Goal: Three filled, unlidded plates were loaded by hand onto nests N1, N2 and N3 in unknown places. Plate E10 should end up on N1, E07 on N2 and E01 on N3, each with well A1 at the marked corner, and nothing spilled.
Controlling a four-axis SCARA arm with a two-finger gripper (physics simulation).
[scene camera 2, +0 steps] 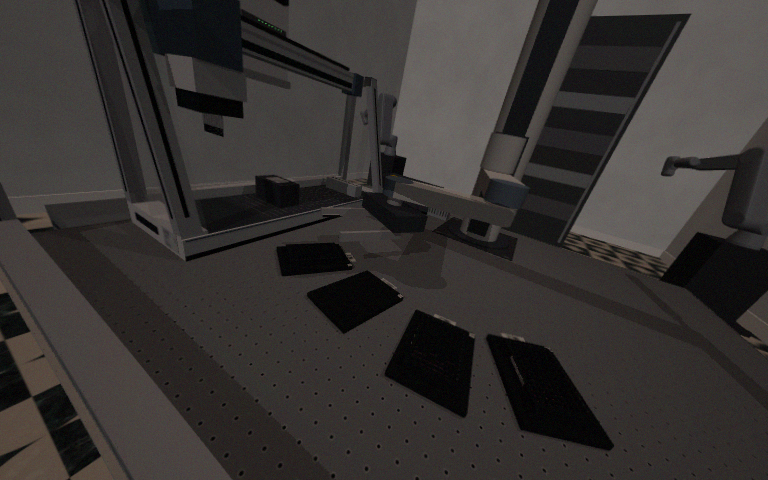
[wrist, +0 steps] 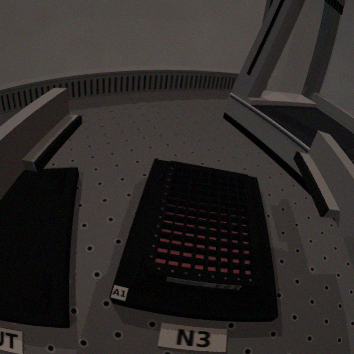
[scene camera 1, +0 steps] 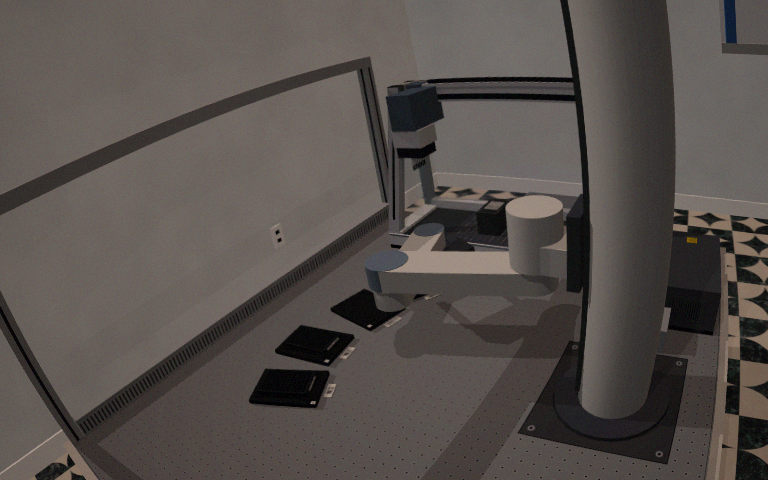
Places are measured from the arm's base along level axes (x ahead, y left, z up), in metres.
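Pixels of known places: gripper, fingertip midpoint: [scene camera 2: 329, 222] [wrist: 192, 119]; arm's base, link origin: [scene camera 2: 476, 237] [scene camera 1: 611, 399].
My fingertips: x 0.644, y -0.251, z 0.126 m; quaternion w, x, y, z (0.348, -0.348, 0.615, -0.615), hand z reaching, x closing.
Ahead of a thing's pixels: the offset from my fingertips to its middle. "pt": to the spot under its first point.
In the wrist view, a dark plate @(0.004 m ahead, 0.034 m right, 0.095 m down) [wrist: 205, 235] with red-filled wells sits on nest N3 @(0.004 m ahead, 0.034 m right, 0.105 m down) [wrist: 200, 305]. The nest's A1 mark is at its near left corner; the plate's label is too foreshortened to read. This plate [scene camera 2: 313, 257] also shows in scene camera 2. Two more dark plates @(0.013 m ahead, 0.480 m left, 0.095 m down) [scene camera 1: 289, 382] @(0.075 m ahead, 0.322 m left, 0.095 m down) [scene camera 1: 317, 340] [scene camera 2: 538, 376] [scene camera 2: 433, 353] sit on two nests farther from the gantry; their labels are unreadable. My gripper [wrist: 192, 119] [scene camera 2: 357, 223] is open and empty, its fingers apart above and beyond the N3 plate. The arm hides it in scene camera 1.
A flat dark nest @(0.049 m ahead, 0.136 m left, 0.105 m down) [scene camera 1: 362, 307] [scene camera 2: 355, 300] [wrist: 37, 250], its tag ending in "UT", lies beside N3 and bears no plate. A gantry frame [scene camera 2: 161, 130] [wrist: 270, 45] with a dark block @(pt 0.129 m back, 0.264 m right, 0.006 m down) [scene camera 1: 491, 217] [scene camera 2: 277, 190] on its deck stands behind N3. The arm's column [scene camera 1: 623, 226] rises at the right.
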